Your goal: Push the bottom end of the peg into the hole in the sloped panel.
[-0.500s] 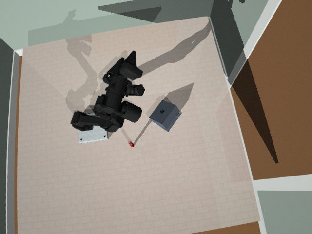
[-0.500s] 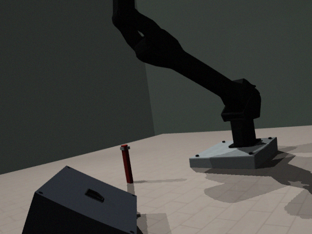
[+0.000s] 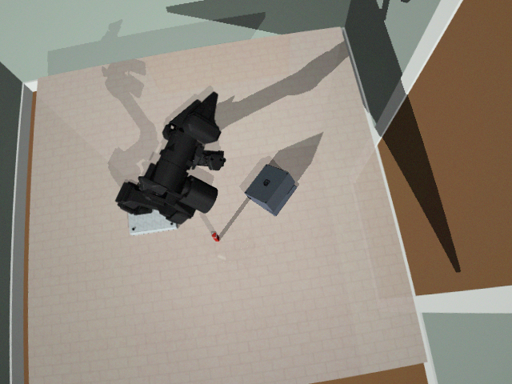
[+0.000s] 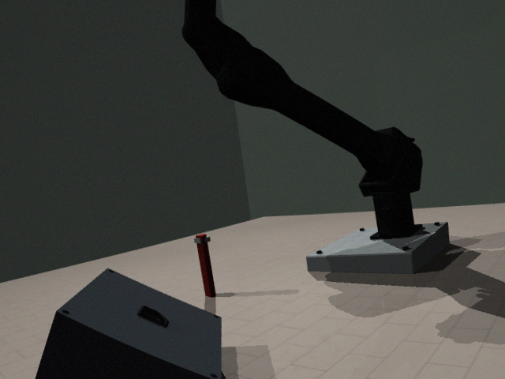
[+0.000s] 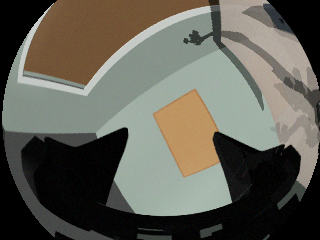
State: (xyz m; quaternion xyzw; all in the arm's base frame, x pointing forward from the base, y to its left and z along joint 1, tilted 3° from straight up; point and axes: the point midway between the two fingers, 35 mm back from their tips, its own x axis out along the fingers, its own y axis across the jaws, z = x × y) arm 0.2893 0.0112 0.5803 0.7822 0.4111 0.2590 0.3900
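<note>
Right now my gripper tip is 9 cm past the peg, 17 cm to the left of it and 54 cm above it. The rest, counted from my gripper tip: sloped panel: 12 cm ahead, 3 cm to the right, 57 cm below.
</note>
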